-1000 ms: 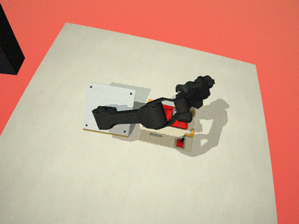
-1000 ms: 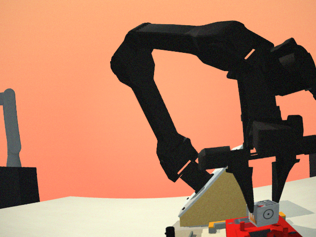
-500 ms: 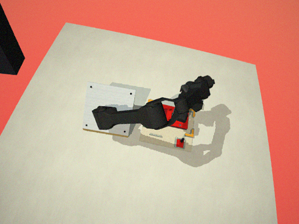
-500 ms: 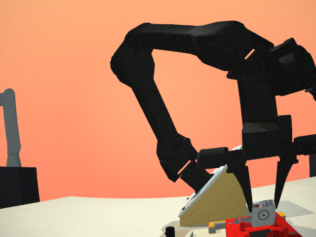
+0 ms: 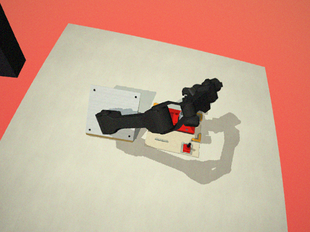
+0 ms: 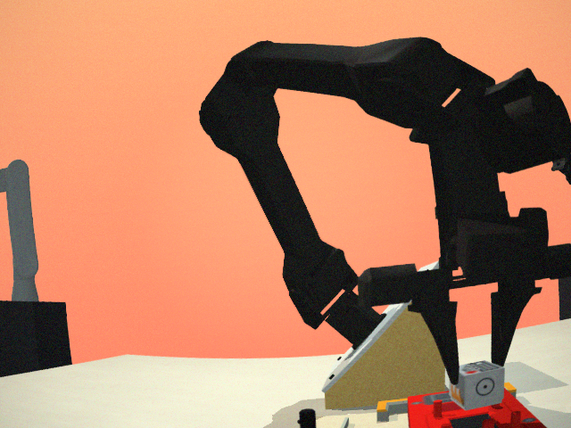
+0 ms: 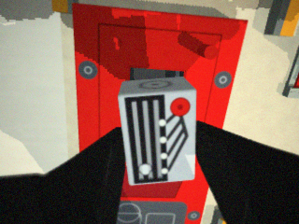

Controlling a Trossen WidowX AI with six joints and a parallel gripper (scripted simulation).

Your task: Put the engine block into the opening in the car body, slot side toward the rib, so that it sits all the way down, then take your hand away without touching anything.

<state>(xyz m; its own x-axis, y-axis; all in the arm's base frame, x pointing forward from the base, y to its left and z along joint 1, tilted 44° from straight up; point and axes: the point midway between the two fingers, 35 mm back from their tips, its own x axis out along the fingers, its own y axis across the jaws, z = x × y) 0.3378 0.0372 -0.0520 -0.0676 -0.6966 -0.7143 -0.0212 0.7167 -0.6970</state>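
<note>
My gripper tip is 1 cm above the engine block.
</note>
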